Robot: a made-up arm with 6 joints.
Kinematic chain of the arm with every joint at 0, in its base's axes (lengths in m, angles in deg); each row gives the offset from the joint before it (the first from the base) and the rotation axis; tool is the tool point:
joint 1: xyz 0 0 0.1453 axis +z
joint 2: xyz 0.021 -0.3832 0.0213 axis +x
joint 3: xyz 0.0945 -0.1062 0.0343 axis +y
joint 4: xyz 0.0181 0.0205 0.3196 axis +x
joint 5: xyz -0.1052 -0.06 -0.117 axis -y
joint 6: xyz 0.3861 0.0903 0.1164 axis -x
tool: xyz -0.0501 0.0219 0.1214
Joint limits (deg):
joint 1: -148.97..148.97
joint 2: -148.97..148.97
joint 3: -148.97..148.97
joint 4: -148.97..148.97
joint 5: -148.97..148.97
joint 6: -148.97..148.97
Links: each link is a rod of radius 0.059 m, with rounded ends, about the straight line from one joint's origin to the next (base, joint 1, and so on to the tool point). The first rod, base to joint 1, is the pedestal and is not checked.
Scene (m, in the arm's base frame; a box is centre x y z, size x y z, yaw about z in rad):
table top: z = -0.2
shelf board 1: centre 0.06 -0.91 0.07 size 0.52 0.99 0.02 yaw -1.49
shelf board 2: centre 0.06 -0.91 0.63 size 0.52 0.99 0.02 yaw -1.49
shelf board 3: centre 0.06 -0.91 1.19 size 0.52 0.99 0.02 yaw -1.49
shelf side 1: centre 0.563 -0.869 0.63 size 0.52 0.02 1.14 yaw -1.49
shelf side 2: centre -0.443 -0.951 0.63 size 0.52 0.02 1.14 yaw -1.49
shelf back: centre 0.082 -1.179 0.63 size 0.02 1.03 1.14 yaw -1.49
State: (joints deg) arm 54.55 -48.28 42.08 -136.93 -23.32 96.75
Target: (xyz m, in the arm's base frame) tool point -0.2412 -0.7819 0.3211
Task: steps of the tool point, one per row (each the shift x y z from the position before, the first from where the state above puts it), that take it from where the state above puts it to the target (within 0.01 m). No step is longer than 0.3 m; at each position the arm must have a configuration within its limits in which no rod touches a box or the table.
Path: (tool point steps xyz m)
1: -0.0400 -0.1487 -0.0294
2: -0.0710 -0.1359 -0.0320
3: -0.1003 -0.1153 -0.0316
4: -0.1251 -0.0853 -0.0283
5: -0.0471 -0.1531 0.0046
6: -0.1226 -0.1522 -0.0017
7: -0.2001 -0.1104 -0.0142
8: -0.2542 -0.0270 -0.0288

